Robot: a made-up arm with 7 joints. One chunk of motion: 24 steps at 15 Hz.
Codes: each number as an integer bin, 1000 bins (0 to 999) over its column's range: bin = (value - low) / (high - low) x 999, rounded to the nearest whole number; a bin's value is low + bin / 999 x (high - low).
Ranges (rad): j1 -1.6..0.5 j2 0..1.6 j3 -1.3..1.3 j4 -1.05..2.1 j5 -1.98..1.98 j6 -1.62..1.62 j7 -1.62..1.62
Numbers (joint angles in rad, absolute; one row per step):
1: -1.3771 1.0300 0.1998 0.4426 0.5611 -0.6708 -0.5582
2: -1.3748 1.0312 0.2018 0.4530 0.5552 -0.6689 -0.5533
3: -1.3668 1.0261 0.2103 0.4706 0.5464 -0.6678 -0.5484
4: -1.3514 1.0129 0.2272 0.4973 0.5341 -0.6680 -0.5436
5: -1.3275 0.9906 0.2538 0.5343 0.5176 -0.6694 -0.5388
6: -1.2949 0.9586 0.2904 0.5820 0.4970 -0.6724 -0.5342
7: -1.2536 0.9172 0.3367 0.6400 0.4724 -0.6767 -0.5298
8: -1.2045 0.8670 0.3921 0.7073 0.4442 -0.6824 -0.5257
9: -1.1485 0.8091 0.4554 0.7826 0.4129 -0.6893 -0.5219
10: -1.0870 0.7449 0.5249 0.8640 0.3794 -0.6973 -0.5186
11: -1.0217 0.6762 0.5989 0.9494 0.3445 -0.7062 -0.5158
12: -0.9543 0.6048 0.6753 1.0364 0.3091 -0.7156 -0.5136
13: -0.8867 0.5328 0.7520 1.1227 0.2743 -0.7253 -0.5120
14: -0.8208 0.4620 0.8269 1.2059 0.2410 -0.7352 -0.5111
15: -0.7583 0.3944 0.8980 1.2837 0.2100 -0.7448 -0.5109
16: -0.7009 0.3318 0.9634 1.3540 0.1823 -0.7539 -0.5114
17: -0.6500 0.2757 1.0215 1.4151 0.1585 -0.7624 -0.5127
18: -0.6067 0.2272 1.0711 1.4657 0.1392 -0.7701 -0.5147
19: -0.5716 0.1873 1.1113 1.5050 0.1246 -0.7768 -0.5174
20: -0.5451 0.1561 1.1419 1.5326 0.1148 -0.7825 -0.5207
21: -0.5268 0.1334 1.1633 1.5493 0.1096 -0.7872 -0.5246
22: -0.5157 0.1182 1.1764 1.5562 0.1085 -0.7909 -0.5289
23: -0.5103 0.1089 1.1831 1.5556 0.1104 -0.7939 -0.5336
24: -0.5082 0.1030 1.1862 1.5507 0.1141 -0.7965 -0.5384
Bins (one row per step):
1: 106 643 576 473 641 293 327
2: 107 644 577 477 640 293 329
3: 111 641 580 482 637 294 330
4: 118 632 587 491 634 294 332
5: 130 619 597 502 630 293 333
6: 145 599 611 518 625 292 335
7: 165 573 629 536 619 291 336
8: 188 541 650 557 612 289 337
9: 215 505 674 581 604 287 339
10: 244 465 701 607 595 284 340
11: 275 422 730 634 586 282 340
12: 307 378 759 662 577 279 341
13: 339 333 788 689 569 276 342
14: 371 288 817 715 560 273 342
15: 400 246 845 740 552 270 342
16: 428 207 870 762 545 267 342
17: 452 172 892 782 539 264 341
18: 473 142 911 798 535 262 341
19: 489 117 926 810 531 260 340
20: 502 97 938 819 528 258 339
21: 511 83 946 824 527 257 338
22: 516 74 952 827 527 256 336
23: 518 68 954 826 527 255 335
24: 519 64 955 825 528 254 333

